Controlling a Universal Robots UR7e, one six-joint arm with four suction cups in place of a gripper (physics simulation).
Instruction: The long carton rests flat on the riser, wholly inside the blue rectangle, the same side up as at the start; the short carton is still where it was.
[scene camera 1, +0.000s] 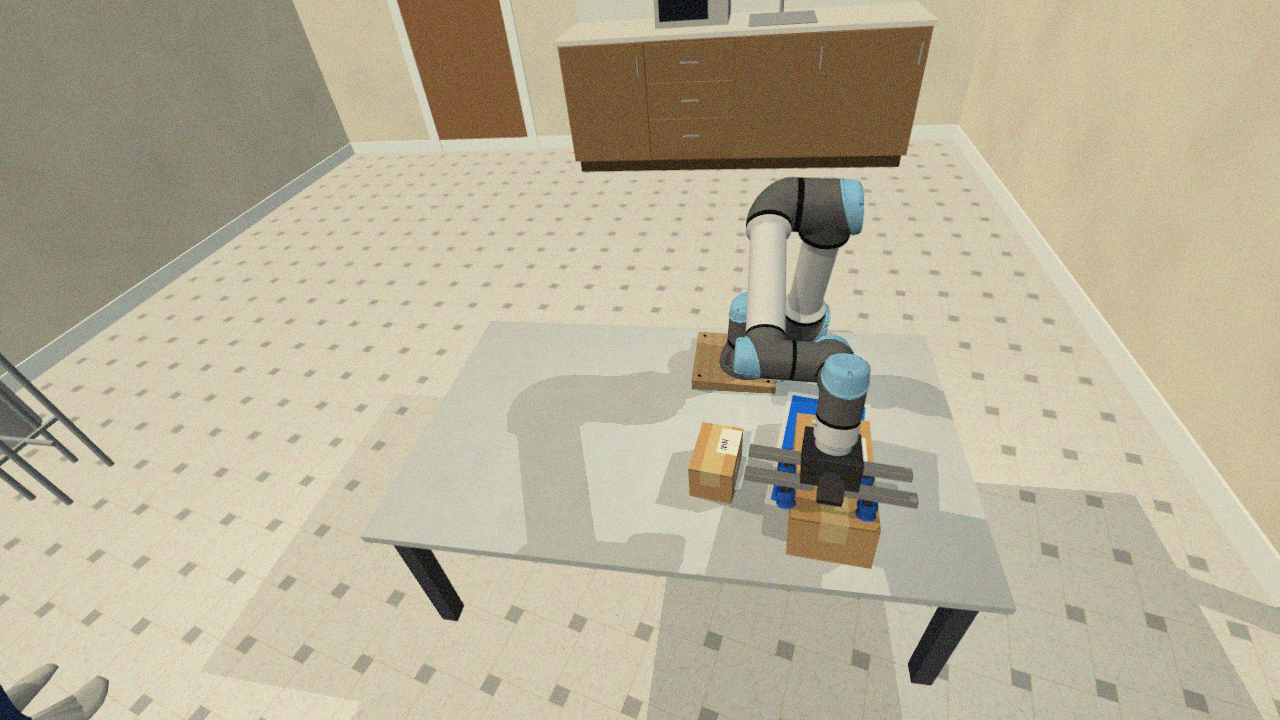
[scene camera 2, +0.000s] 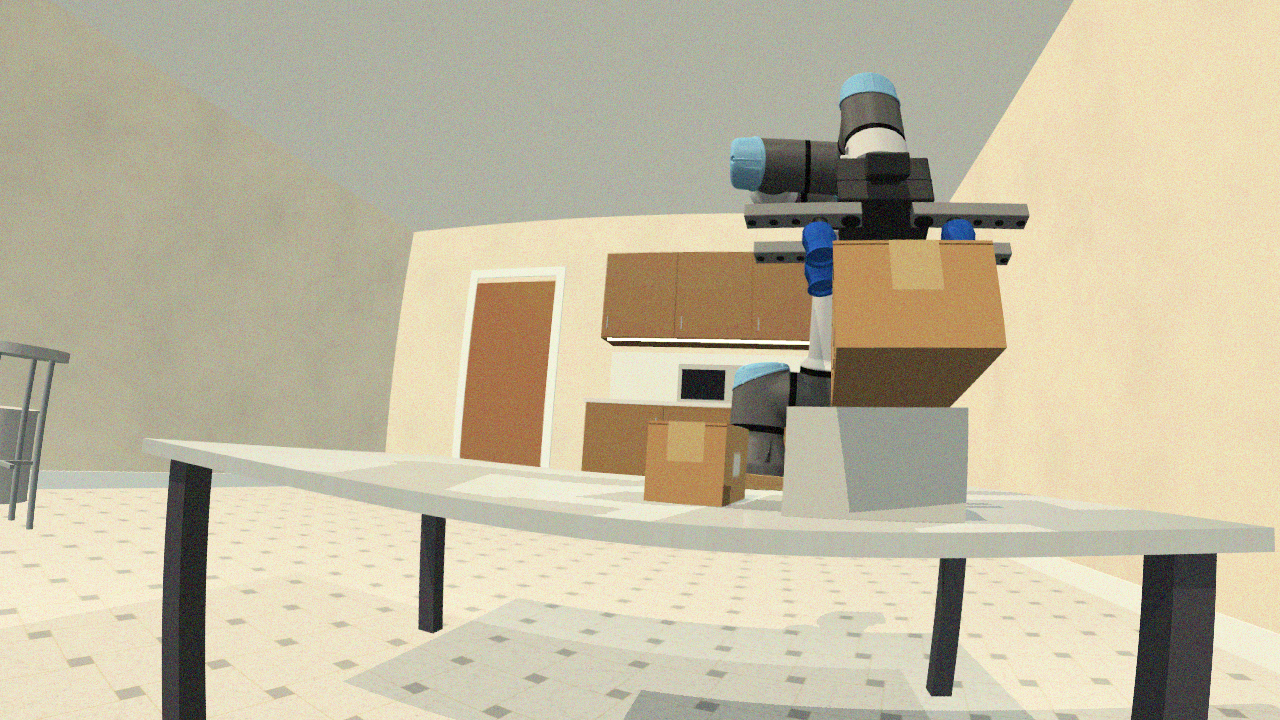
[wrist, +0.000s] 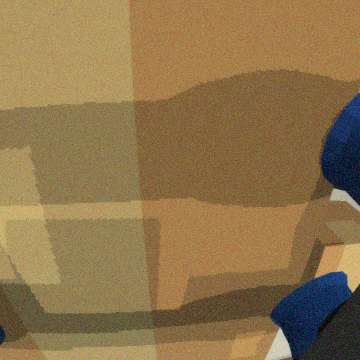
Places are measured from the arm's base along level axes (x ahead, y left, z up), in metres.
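Pixels of known places: hand, its tool point: (wrist: 127, 241); arm's base, origin of its link: (scene camera 2: 752, 474).
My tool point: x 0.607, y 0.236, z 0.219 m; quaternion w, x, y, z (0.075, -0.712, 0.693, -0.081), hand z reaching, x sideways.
Note:
For each thing: its top centre in the pictures, then the offset to it from my tool point. "spot": a spot on its surface instead.
- long carton, centre of its top: (scene camera 2: 896, 285) (scene camera 1: 835, 460) 0.080 m back, 0.016 m left, 0.017 m up
- grey riser, centre of its top: (scene camera 2: 875, 418) (scene camera 1: 821, 450) 0.228 m back, 0.003 m right, 0.126 m down
- blue rectangle, a spot on its surface: (scene camera 1: 804, 404) spot: 0.372 m back, 0.052 m right, 0.126 m down
- short carton, centre of its top: (scene camera 2: 702, 425) (wrist: 341, 292) (scene camera 1: 716, 447) 0.196 m back, 0.242 m right, 0.142 m down
The long carton (scene camera 1: 832, 539) (scene camera 2: 913, 308) (wrist: 225, 140) hangs from my suction gripper (scene camera 1: 827, 503) (scene camera 2: 887, 234), roughly level, taped end toward scene camera 2. The cups on its right side are on its top; those on the left stand just past its left edge. It is over the grey riser (scene camera 2: 904, 465), its near end jutting out past the riser's front. Whether its underside touches the riser is hidden. Part of the blue rectangle (scene camera 1: 804, 404) shows behind and left of the carton. The short carton (scene camera 1: 711, 485) (scene camera 2: 682, 479) stands upright on the table, left of the riser.
The grey table (scene camera 1: 465, 465) (scene camera 2: 537, 517) carries the riser, the short carton and the arm's wooden base plate (scene camera 1: 709, 362) at its back. The gripper's grey bars (scene camera 1: 895, 471) (scene camera 2: 1006, 215) reach out past both sides of the long carton. Kitchen cabinets (scene camera 1: 689, 98) stand far behind.

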